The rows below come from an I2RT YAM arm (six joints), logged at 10 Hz.
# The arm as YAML. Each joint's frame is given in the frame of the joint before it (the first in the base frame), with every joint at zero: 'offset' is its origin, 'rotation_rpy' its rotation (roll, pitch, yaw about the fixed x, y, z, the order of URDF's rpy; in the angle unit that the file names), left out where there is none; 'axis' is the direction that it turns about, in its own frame. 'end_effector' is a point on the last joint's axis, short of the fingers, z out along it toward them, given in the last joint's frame.
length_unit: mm
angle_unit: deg
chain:
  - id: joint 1
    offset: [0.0, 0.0, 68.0]
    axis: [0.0, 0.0, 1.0]
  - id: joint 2
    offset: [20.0, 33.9, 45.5]
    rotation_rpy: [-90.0, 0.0, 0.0]
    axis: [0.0, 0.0, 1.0]
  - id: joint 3
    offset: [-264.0, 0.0, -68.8]
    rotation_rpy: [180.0, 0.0, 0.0]
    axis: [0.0, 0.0, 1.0]
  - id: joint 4
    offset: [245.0, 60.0, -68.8]
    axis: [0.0, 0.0, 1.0]
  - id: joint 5
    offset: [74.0, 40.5, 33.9]
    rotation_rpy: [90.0, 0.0, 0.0]
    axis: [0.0, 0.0, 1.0]
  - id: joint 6
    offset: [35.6, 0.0, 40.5]
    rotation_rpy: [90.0, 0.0, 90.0]
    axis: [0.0, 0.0, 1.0]
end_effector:
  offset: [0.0, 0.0, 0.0]
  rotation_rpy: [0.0, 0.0, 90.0]
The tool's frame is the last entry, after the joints.
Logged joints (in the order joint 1, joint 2, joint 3, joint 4, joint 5, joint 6), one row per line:
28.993, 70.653, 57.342, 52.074, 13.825, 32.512
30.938, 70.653, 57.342, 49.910, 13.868, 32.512
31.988, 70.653, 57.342, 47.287, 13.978, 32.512
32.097, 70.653, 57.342, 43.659, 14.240, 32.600
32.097, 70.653, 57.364, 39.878, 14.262, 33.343
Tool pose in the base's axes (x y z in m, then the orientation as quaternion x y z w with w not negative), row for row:
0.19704, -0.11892, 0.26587, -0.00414, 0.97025, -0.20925, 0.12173
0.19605, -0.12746, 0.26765, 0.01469, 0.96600, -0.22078, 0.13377
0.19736, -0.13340, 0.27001, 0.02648, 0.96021, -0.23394, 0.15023
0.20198, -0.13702, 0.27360, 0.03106, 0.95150, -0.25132, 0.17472
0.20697, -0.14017, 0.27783, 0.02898, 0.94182, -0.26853, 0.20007
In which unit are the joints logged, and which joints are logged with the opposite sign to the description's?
The joints are logged in degrees. Opposite sign: joint 1, joint 4, joint 6.
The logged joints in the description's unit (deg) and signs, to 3 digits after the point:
-28.993, 70.653, 57.342, -52.074, 13.825, -32.512
-30.938, 70.653, 57.342, -49.910, 13.868, -32.512
-31.988, 70.653, 57.342, -47.287, 13.978, -32.512
-32.097, 70.653, 57.342, -43.659, 14.240, -32.600
-32.097, 70.653, 57.364, -39.878, 14.262, -33.343

